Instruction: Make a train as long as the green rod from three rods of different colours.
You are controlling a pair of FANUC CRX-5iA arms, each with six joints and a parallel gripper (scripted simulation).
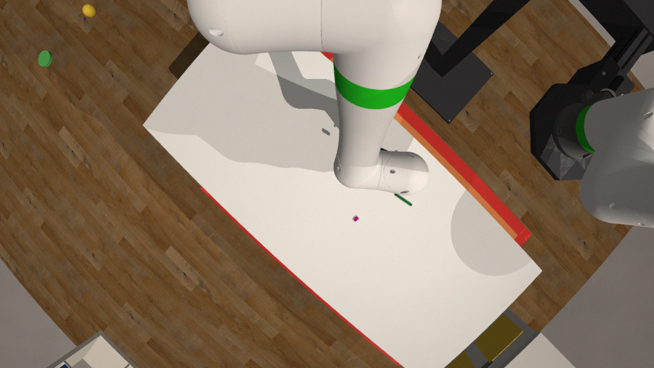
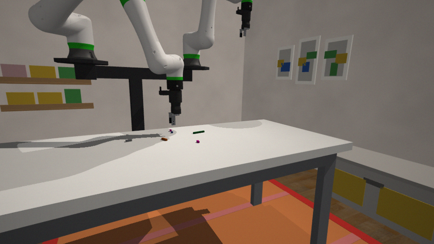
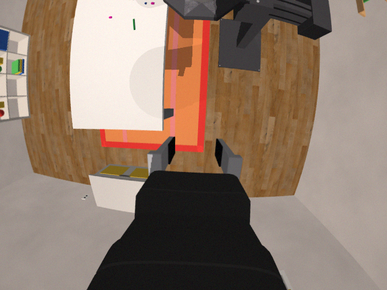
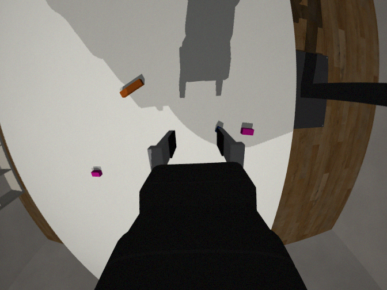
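Note:
Right now my right hand is 80 mm above the blue rod, 40 mm past it and 10 mm to the right of it. The rest, counted from my right hand: green rod: 160 mm to the left, 80 mm below, 40 mm ahead; then grey rod: 250 mm to the right, 80 mm below, 20 mm ahead; then orange rod: 90 mm ahead, 80 mm to the right, 80 mm below.

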